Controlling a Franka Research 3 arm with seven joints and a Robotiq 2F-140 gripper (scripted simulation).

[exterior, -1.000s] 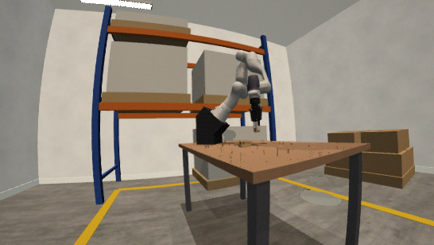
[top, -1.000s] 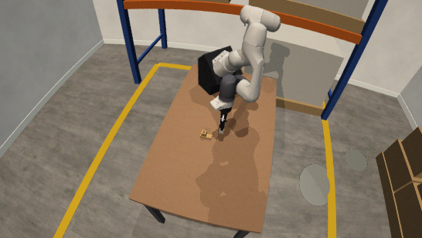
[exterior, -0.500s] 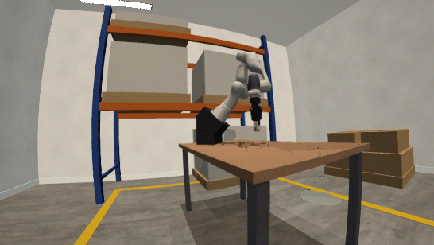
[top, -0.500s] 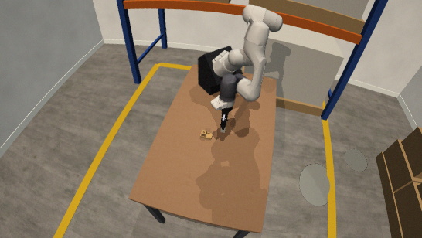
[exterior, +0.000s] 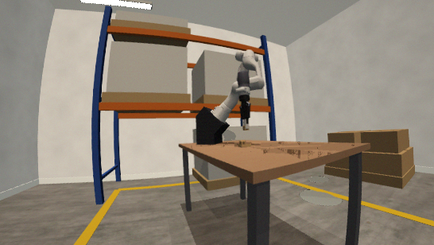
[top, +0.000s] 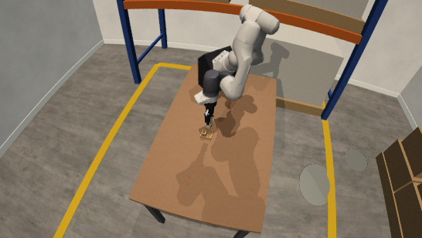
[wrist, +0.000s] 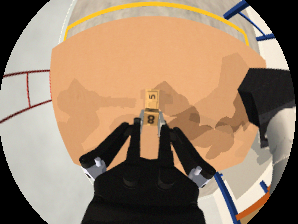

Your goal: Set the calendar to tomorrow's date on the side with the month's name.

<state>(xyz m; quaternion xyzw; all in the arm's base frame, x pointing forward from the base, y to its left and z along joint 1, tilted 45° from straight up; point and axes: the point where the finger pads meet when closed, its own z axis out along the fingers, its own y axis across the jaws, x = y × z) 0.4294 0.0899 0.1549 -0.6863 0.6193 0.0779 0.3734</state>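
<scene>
Now: the wooden tray 2 cm to the right of my hand and 15 cm below it.
</scene>
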